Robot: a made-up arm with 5 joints.
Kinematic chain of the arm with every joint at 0, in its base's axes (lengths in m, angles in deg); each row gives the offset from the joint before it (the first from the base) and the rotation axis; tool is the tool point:
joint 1: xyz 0 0 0.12 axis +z
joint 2: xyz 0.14 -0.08 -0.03 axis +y
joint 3: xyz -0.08 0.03 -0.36 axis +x
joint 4: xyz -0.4 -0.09 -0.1 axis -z
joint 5: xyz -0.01 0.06 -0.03 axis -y
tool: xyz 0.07 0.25 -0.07
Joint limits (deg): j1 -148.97..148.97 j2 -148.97..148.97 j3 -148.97..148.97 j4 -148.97..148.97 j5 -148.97..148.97
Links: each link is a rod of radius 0.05 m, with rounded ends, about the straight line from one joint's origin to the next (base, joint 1, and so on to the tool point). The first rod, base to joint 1, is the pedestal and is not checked.
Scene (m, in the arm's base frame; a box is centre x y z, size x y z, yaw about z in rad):
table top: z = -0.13
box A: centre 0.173 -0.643 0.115 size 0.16 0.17 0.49 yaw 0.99
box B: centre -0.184 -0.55 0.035 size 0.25 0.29 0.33 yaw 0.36
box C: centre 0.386 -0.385 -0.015 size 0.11 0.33 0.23 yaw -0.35
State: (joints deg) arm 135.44 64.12 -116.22 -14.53 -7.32
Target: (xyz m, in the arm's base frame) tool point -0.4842 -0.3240 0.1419
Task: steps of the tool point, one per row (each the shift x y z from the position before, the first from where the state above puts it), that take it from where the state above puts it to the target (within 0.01 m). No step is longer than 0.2 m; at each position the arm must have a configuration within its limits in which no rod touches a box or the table.
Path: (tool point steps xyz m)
1: -0.0500 -0.1222 0.0316
2: -0.0827 -0.1074 0.0397
3: -0.1103 -0.0796 0.0480
4: -0.1272 -0.0407 0.0550
5: -0.1290 0.0041 0.0601
6: -0.1136 0.0475 0.0620
7: -0.1272 -0.0549 -0.1229
8: -0.1317 0.0023 -0.1272
9: -0.1170 0.0518 -0.1262
10: -0.0892 0.0891 -0.1219

